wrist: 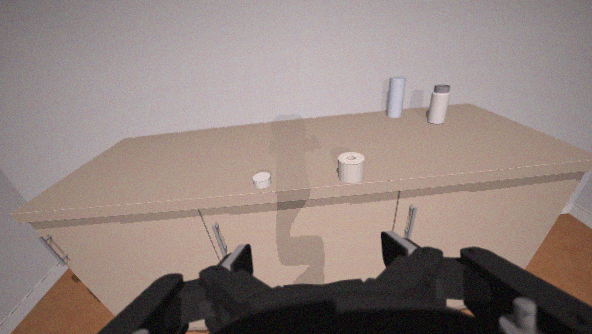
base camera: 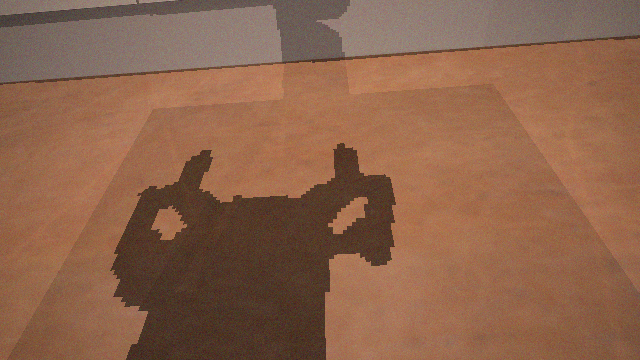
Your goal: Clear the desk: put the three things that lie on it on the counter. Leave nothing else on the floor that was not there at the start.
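Places are measured from the arm's base along level axes (x ahead, y left, z up), in metres.
Where they show: gripper, fingertip midpoint: (wrist: pixel 316 252).
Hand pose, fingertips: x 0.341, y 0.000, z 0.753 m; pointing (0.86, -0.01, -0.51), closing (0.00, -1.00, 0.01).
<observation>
Things, the pixels of their top centre, and the offset from my fingertips. Level surfaces: height alone.
- counter, surface height: dz -0.239 m
- small low white cylinder, top centre: (wrist: pixel 261 176) dx +0.454, dy +0.123, dz -0.215 m
- pale blue cylinder, top centre: (wrist: pixel 397 77) dx +0.924, dy -0.443, dz -0.069 m
- white bottle with a grey cap, top centre: (wrist: pixel 442 86) dx +0.797, dy -0.571, dz -0.091 m
- brown floor, surface height: dz -1.149 m
The counter (wrist: pixel 165 165) is a long tan-topped cabinet with doors against the wall in the wrist view. On it, near the front edge, stand a small low white cylinder (wrist: pixel 261 180) left of centre and a wider white roll with a hole in its top (wrist: pixel 351 168). At the back right, a pale blue cylinder (wrist: pixel 396 97) and a white bottle with a grey cap (wrist: pixel 438 105) stand upright side by side, apart. My gripper (wrist: pixel 316 252) is open and empty, in front of the counter. The desk does not show in either view.
Cabinet doors with metal handles (wrist: pixel 410 222) face me in the wrist view. The grey wall (wrist: pixel 200 60) rises behind the counter. In the base camera view, a grey base panel (base camera: pixel 150 40) crosses behind the brown floor (base camera: pixel 550 90), which bears the arm's dark shadow.
</observation>
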